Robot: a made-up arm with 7 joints. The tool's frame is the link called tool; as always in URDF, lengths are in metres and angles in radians. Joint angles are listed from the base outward.
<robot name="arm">
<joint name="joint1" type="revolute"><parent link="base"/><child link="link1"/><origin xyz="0 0.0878 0" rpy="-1.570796 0 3.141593"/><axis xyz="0 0 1"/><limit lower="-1.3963" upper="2"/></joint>
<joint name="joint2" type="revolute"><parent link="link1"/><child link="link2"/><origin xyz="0 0 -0.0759" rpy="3.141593 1.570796 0"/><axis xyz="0 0 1"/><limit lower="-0.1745" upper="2"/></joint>
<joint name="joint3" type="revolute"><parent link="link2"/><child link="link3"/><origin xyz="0 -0.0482 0" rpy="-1.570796 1.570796 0"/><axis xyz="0 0 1"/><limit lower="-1.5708" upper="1.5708"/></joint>
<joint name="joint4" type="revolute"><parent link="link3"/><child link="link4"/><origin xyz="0 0 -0.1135" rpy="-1.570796 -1.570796 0"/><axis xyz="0 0 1"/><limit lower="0" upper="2.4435"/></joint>
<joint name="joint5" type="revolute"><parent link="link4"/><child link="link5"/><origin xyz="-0.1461 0 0" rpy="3.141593 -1.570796 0"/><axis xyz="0 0 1"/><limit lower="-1.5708" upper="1.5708"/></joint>
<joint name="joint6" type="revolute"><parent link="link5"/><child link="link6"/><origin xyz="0 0 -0.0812" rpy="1.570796 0 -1.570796"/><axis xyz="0 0 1"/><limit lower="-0.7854" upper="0.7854"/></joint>
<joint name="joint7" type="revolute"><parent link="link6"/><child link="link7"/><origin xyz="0 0 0" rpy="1.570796 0 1.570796"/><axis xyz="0 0 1"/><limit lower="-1.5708" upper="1.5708"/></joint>
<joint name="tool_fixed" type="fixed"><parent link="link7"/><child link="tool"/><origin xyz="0 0 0" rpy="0 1.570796 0"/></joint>
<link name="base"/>
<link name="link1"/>
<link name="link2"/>
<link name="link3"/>
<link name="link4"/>
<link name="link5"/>
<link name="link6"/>
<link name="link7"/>
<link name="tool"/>
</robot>
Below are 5 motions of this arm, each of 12 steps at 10 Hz.
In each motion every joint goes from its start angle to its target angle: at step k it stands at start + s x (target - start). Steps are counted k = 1, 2, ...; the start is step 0. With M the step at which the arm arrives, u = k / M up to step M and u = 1 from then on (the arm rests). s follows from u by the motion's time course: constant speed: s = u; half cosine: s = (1 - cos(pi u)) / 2; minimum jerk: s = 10 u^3 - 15 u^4 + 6 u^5.
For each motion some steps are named. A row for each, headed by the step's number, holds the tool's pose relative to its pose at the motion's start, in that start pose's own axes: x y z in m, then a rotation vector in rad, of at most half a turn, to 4 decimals.
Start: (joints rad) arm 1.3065 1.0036 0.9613 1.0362 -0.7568 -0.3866 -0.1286
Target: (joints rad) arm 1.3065 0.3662 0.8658 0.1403 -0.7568 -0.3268 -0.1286
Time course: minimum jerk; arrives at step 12
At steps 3, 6, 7, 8, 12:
3: -0.0129 -0.0328 0.0207 -0.1032 0.1010 0.0576
6: -0.0244 -0.1449 0.1340 -0.5252 0.4630 0.2616
7: -0.0124 -0.1770 0.1882 -0.7000 0.5911 0.3325
8: 0.0054 -0.1979 0.2389 -0.8614 0.6990 0.3913
12: 0.0440 -0.2140 0.3172 -1.1197 0.8512 0.4725

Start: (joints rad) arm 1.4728 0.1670 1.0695 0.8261 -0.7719 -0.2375 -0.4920
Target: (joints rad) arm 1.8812 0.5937 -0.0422 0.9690 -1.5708 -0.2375 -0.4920
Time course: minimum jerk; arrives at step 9
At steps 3, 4, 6, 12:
3: 0.0607 -0.0113 -0.0192 -0.0680 -0.3393 -0.1473
4: 0.1124 -0.0171 -0.0263 -0.0863 -0.6384 -0.2989
6: 0.2021 -0.0214 -0.0176 -0.0141 -1.2312 -0.6807
12: 0.2354 -0.0221 -0.0055 0.0727 -1.5145 -0.9180

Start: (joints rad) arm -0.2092 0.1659 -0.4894 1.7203 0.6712 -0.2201 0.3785
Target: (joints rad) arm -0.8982 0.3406 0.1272 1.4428 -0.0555 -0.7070 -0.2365
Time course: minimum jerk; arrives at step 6
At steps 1, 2, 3, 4, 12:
1: -0.0026 0.0047 0.0070 0.0511 0.0094 -0.0288
2: -0.0139 0.0248 0.0446 0.2849 0.0653 -0.1767
3: -0.0247 0.0455 0.1170 0.5987 0.1866 -0.4443
4: -0.0216 0.0498 0.1953 0.8032 0.3308 -0.7278
12: -0.0092 0.0436 0.2511 0.8776 0.4415 -0.9302

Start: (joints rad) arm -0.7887 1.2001 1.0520 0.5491 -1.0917 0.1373 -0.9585
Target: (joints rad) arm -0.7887 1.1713 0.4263 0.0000 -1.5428 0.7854 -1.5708
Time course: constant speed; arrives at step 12
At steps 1, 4, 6, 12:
1: 0.0002 -0.0069 0.0108 0.0102 -0.0468 -0.0921
4: -0.0054 -0.0241 0.0433 0.0747 -0.2322 -0.3572
6: -0.0139 -0.0323 0.0639 0.1434 -0.3912 -0.5176
12: -0.0583 -0.0409 0.1120 0.4456 -1.0133 -0.8679

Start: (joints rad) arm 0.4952 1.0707 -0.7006 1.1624 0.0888 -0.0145 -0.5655
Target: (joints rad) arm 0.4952 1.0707 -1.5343 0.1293 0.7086 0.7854 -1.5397
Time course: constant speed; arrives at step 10
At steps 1, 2, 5, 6, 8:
1: -0.0251 -0.0109 0.0095 0.0346 0.1698 -0.0913
2: -0.0501 -0.0181 0.0209 0.0765 0.3247 -0.2102
5: -0.1208 -0.0152 0.0596 0.2410 0.6724 -0.7012
6: -0.1414 -0.0062 0.0721 0.3071 0.7431 -0.8981
8: -0.1757 0.0226 0.0930 0.4531 0.8120 -1.3209

